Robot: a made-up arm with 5 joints.
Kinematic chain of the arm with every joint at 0, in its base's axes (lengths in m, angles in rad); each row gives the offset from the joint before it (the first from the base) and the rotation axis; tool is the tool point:
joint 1: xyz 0 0 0.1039 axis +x
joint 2: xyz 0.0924 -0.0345 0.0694 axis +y
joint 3: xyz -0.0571 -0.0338 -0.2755 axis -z
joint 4: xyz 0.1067 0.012 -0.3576 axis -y
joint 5: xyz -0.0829 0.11 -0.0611 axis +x
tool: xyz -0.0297 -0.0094 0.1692
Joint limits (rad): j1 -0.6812..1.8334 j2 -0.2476..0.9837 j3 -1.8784..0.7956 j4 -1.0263..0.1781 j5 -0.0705..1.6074
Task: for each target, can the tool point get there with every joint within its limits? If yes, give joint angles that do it. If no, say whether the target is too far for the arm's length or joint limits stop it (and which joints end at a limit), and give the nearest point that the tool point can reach.
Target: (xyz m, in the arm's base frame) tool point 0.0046 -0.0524 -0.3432
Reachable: yes | joints -0.1631 0.0996 0.2761 -0.0202 0.1247
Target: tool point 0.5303 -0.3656 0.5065
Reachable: no: joint limits stop it (at a limit: joint 1, joint 2, joint 3, joint 4) | nearest point 0.3198 -0.3086 -0.1217 | short by 0.665 m
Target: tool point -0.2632 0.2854 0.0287
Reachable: yes | joints 1.3238 0.5883 -1.0359 -0.3716 0.2907
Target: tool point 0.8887 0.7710 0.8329
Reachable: no: too far | nearest point 0.2560 0.6304 0.2266 | short by 0.887 m
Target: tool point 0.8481 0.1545 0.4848
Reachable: no: joint limits stop it (at a limit: joint 1, joint 2, joint 4, joint 5) | nearest point 0.3143 0.3516 0.2224 | short by 0.627 m
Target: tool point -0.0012 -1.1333 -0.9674
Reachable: no: too far | nearest point 0.0498 -0.4879 -0.3573 | short by 0.890 m
